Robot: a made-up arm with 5 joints. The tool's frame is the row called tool. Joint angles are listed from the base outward. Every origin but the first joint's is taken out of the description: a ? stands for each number. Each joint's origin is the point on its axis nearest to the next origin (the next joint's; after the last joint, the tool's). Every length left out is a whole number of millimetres.
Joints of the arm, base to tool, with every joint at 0 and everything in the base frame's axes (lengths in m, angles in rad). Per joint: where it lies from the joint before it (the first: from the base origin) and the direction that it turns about. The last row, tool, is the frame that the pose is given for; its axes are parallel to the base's.
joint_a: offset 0 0.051 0.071 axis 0 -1 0
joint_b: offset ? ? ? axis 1 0 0
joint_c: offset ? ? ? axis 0 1 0
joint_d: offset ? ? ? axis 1 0 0
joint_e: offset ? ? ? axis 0 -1 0
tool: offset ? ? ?
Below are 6 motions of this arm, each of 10 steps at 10 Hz.
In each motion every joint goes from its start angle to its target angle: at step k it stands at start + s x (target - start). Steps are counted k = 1, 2, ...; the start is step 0. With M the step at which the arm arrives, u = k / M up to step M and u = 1 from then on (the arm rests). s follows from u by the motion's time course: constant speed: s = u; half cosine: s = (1 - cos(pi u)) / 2; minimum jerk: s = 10 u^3 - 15 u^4 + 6 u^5.
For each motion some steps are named. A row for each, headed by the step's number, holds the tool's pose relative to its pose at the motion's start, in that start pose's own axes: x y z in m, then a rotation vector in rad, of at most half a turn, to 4 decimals.
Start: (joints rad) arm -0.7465 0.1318 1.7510 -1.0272 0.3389
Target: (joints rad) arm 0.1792 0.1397 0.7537 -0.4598 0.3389
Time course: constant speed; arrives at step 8
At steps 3, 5, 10:
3: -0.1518 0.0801 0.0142 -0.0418 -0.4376 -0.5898
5: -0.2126 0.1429 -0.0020 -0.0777 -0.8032 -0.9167
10: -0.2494 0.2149 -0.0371 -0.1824 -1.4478 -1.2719

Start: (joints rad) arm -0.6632 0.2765 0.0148 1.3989 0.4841
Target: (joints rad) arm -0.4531 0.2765 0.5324 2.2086 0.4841
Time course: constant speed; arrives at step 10
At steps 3, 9, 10:
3: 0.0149 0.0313 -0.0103 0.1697 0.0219 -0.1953
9: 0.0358 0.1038 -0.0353 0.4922 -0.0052 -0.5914
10: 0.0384 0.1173 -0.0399 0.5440 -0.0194 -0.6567

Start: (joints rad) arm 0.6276 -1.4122 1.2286 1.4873 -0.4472
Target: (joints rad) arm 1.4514 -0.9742 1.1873 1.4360 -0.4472
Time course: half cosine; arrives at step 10
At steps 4, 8, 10:
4: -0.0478 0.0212 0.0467 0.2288 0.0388 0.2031
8: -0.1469 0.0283 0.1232 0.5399 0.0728 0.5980
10: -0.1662 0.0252 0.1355 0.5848 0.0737 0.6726

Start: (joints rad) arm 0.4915 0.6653 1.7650 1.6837 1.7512
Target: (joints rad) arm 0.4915 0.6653 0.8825 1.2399 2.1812
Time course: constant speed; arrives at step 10
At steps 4, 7, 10:
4: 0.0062 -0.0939 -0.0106 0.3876 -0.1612 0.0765
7: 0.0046 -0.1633 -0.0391 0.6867 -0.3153 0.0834
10: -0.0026 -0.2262 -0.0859 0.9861 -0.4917 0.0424

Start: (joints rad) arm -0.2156 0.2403 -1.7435 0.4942 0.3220
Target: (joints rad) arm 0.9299 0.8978 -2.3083 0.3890 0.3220
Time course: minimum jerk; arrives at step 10
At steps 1, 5, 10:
1: 0.0002 0.0006 -0.0081 0.0009 -0.0155 0.0013
5: 0.1724 0.0970 -0.4313 0.0739 -0.8917 0.0018
10: 0.5632 0.3219 -0.5984 0.1972 -1.7216 -0.1961

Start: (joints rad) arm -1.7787 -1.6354 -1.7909 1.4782 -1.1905
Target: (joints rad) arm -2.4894 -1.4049 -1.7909 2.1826 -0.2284
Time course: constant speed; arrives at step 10
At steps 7, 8, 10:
7: 0.2446 0.1343 -0.0045 0.6137 -0.8898 0.7564
8: 0.2723 0.1602 -0.0025 0.7458 -0.9989 0.8406
10: 0.3236 0.2171 0.0029 1.0435 -1.1921 0.9861

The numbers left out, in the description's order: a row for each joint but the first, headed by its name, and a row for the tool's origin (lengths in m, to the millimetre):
joint_b: 0.377 0 0.041
joint_c: 0 0.093 -0.37
joint_d: -0.262 0 0.014
joint_e: 0 -0.021 0.002
tool: 0.07 0 0.021

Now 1 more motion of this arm.
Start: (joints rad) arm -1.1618 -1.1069 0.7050 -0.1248 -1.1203
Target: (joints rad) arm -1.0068 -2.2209 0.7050 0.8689 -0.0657
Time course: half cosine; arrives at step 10
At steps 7, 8, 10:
7: -0.0377 -0.2395 0.0034 0.5623 -0.9841 -0.3916
8: -0.0592 -0.2695 -0.0089 0.6078 -1.1416 -0.4853
10: -0.0801 -0.2927 -0.0220 0.6375 -1.2800 -0.5721

